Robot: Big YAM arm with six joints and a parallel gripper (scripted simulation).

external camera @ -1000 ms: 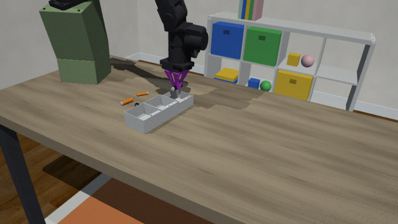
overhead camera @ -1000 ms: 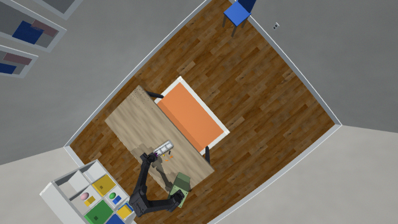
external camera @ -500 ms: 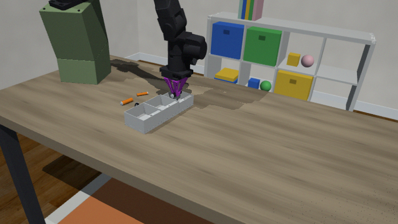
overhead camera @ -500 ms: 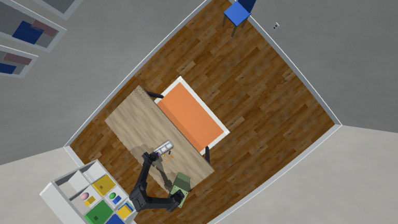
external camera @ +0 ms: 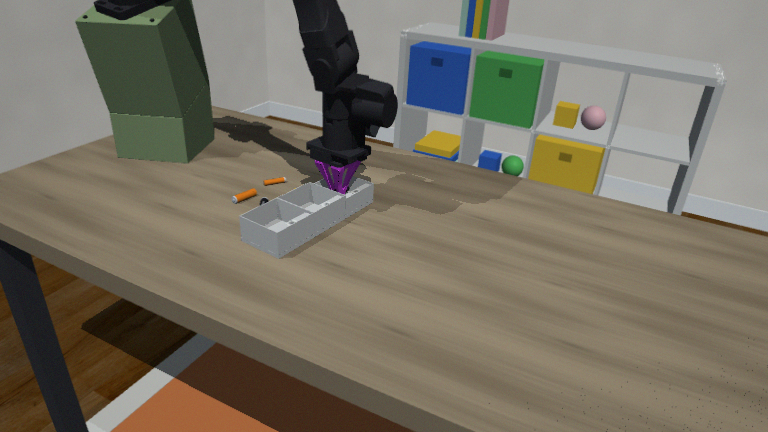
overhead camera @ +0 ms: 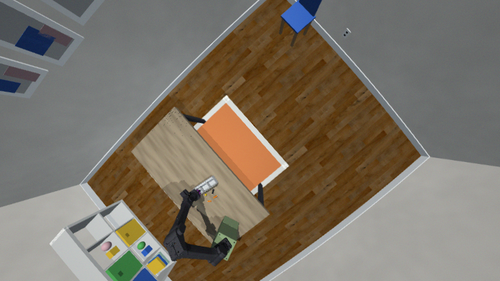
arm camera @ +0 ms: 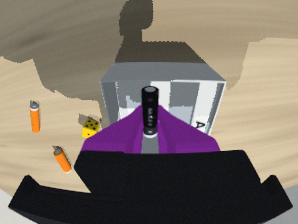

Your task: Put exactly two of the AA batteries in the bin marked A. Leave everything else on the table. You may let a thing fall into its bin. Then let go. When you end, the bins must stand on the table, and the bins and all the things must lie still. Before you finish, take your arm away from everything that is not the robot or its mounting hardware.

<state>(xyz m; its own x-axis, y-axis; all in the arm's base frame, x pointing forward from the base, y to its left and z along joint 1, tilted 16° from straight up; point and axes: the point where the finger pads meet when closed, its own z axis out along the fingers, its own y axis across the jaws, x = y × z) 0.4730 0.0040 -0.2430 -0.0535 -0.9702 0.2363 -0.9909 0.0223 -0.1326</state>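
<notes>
My hand is 140 mm past the orange AA battery, 100 mm to the left of it and 20 mm above it. The rest, counted from my hand: yellow cube: 70 mm behind, 30 mm to the right, 20 mm below; then grey three-compartment bin: 10 mm ahead, 80 mm to the right; then orange battery: 150 mm behind, 10 mm to the right, 20 mm below.
</notes>
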